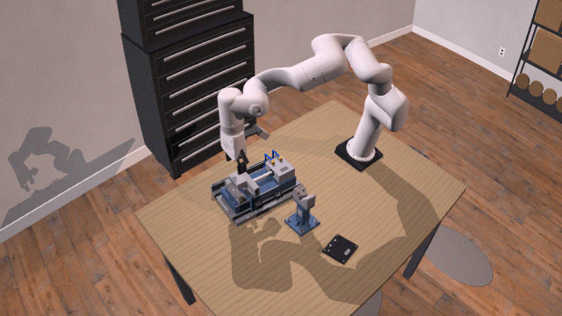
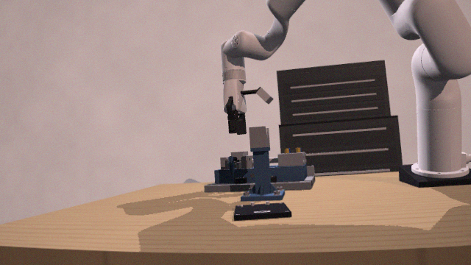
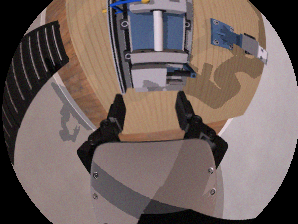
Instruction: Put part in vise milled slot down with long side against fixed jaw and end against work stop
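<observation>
Right now the part is 9 cm below my hand. The rest, counted from my hand: air cylinder 16 cm behind, 5 cm to the left, 10 cm below; white cylinder rod 8 cm behind, 4 cm to the left, 10 cm below.
</observation>
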